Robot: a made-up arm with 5 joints.
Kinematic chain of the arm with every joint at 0, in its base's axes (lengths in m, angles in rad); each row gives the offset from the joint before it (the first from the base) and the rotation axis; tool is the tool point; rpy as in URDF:
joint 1: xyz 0.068 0 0.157 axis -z
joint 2: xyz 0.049 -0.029 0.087 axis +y
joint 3: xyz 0.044 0 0.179 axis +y
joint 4: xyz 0.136 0 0.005 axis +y
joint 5: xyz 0.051 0.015 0 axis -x
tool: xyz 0 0 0 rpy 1.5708 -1.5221 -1.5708
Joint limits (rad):
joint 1: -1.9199..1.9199
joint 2: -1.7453..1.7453
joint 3: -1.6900..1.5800
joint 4: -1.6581..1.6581
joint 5: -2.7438..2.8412
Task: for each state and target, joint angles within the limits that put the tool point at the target. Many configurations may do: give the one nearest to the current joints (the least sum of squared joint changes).
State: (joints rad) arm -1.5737 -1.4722 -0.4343 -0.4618 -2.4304
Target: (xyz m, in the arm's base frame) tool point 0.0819 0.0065 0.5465
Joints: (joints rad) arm -1.5864 -0.9806 -0.0117 -0.3544 -2.4304
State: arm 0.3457 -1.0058 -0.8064 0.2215 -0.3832
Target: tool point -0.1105 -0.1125 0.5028
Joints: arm -0.4960 -1.1826 -1.0311 0.1316 -0.3832
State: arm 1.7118 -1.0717 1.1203 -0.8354 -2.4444
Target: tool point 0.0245 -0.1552 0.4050
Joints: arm 1.7571 -0.5999 0.9017 -0.7932 -2.4444
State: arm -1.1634 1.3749 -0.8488 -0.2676 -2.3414
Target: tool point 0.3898 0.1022 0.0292
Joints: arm -0.3490 1.7223 -0.7486 -0.2275 -2.3414
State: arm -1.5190 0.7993 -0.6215 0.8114 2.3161
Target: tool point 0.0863 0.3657 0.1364
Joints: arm -1.5590 1.2720 -0.6965 0.6749 2.3161
